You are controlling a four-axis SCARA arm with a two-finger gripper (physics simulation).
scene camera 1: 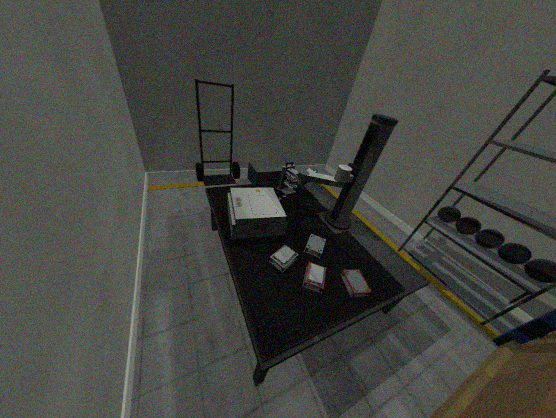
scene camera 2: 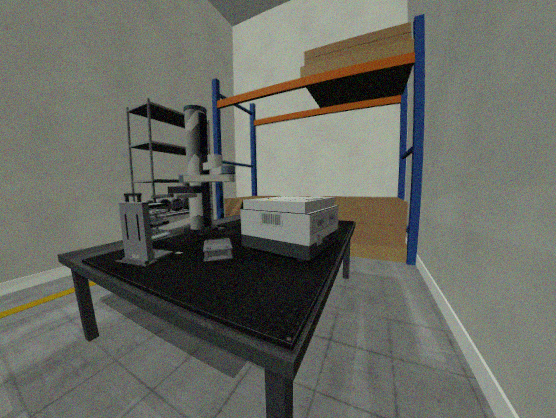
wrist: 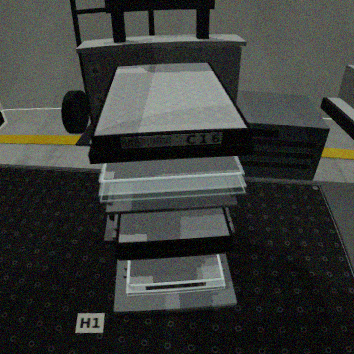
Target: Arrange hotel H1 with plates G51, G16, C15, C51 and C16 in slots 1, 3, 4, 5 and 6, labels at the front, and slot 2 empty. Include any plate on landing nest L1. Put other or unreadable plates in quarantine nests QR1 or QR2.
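Frame: origin at the arm's base, x down, y right, z back, level; centimetres.
Seen in the pictures: gripper, between the fingertips: [scene camera 1: 298,172] [scene camera 2: 162,197] [wrist: 161,84]; arm's base, origin of its link: [scene camera 1: 337,220] [scene camera 2: 201,230].
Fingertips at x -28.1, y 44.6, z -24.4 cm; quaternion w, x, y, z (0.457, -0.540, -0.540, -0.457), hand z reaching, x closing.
Offsets run from my fingertips to a thing's top centre. "spot": to the spot under its first point. Level surfaces: height alone.
Hotel H1 [scene camera 1: 290,181] [scene camera 2: 136,232] [wrist: 91,65] stands near the table's end, with its H1 tag @[spot: dx +26.8, dy +0.4, dz -9.5 cm] [wrist: 90,323] in front. A dark-sided plate @[dx +2.9, dy +7.4, dz -1.0 cm] [wrist: 172,100] at its top reads C16 at the front. Clear plates @[dx +5.7, dy +7.4, dz -1.0 cm] [wrist: 172,182] sit below it. A dark-sided plate @[dx +11.4, dy +7.4, dz -1.0 cm] [wrist: 175,230] is lower, with an unreadable front, and a clear plate @[dx +17.0, dy +7.4, dz -1.0 cm] [wrist: 175,272] is at the bottom. My gripper [wrist: 161,84] is open and empty, with its fingers at the wrist view's side edges. White-topped blocks @[dx +20.4, dy -70.8, dz -46.3 cm] [scene camera 1: 284,256] @[spot: dx +21.9, dy -69.2, dz -20.0 cm] [scene camera 1: 315,245] and red-outlined blocks @[dx +20.4, dy -90.0, dz -33.8 cm] [scene camera 1: 315,276] @[spot: dx +21.9, dy -103.3, dz -11.7 cm] [scene camera 1: 356,282] are on the table; their labels are unreadable.
A large white instrument @[dx +2.2, dy -34.1, dz -54.5 cm] [scene camera 1: 257,204] [scene camera 2: 287,225] stands beside the hotel. The arm's column [scene camera 1: 357,175] [scene camera 2: 196,165] rises from the table @[dx +28.1 cm] [scene camera 1: 310,340] [scene camera 2: 185,310]. A low grey block @[dx +21.3, dy -6.7, dz -28.3 cm] [scene camera 2: 218,249] lies between hotel and instrument in scene camera 2. A dark slotted box [wrist: 282,142] is behind the hotel.
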